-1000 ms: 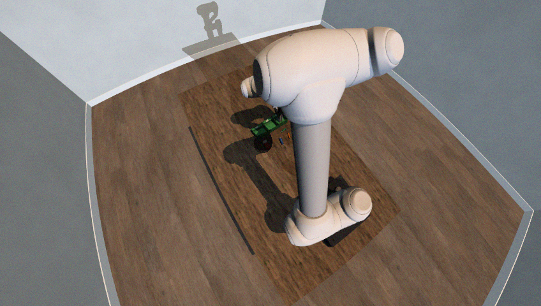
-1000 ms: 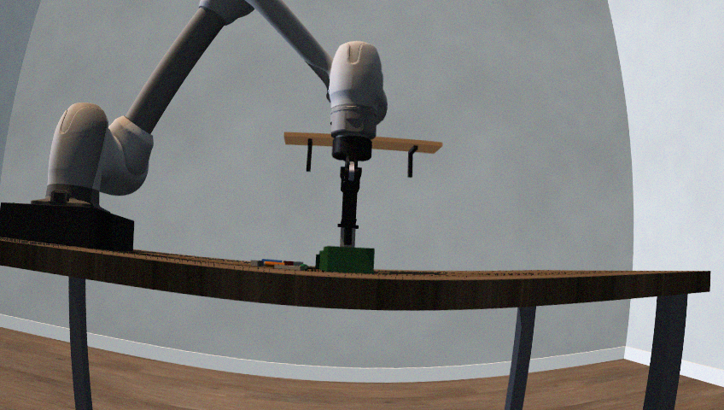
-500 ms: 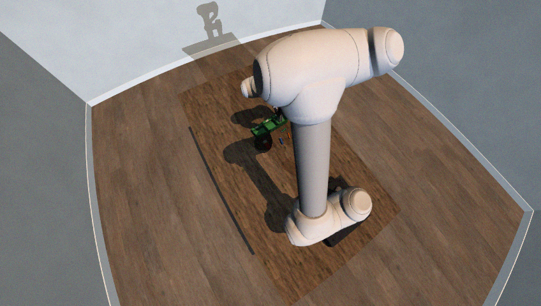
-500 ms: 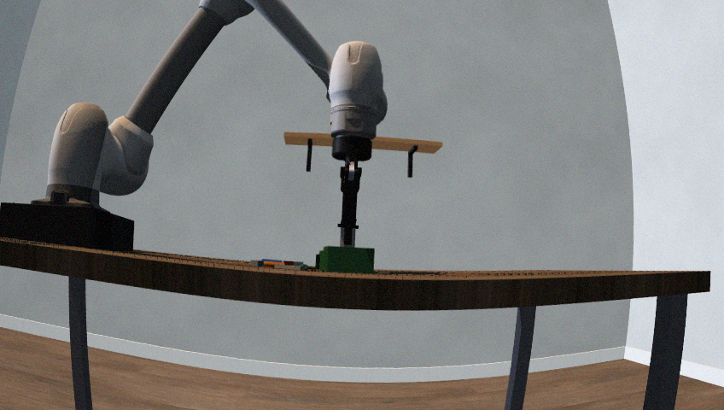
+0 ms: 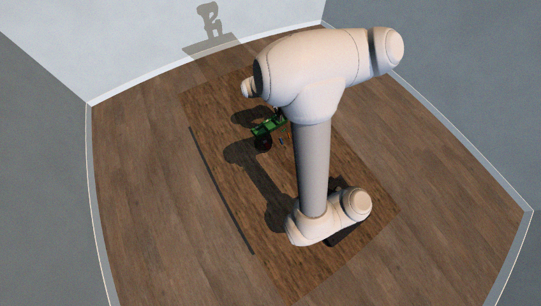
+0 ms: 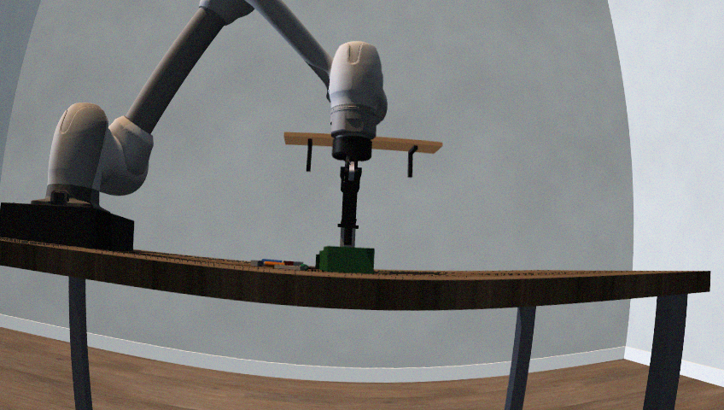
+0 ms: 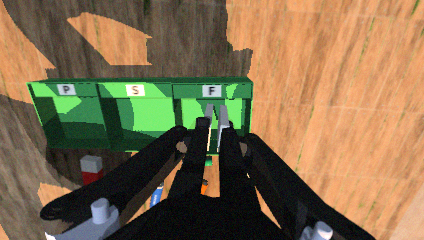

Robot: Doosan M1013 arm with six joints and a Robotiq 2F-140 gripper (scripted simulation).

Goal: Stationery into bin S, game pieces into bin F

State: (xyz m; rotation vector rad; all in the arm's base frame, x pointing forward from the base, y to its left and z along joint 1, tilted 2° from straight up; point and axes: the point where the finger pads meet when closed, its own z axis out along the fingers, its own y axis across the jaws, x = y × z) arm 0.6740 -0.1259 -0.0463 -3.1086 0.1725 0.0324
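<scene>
The green bin lies 9 cm to the left of my hand and 3 cm below it. Round my hand: white domino: 11 cm behind, 4 cm to the right, 4 cm below; then orange piece: 14 cm behind, 2 cm to the left, 4 cm below; then green cylinder: 8 cm behind, 3 cm to the left, 4 cm below.
</scene>
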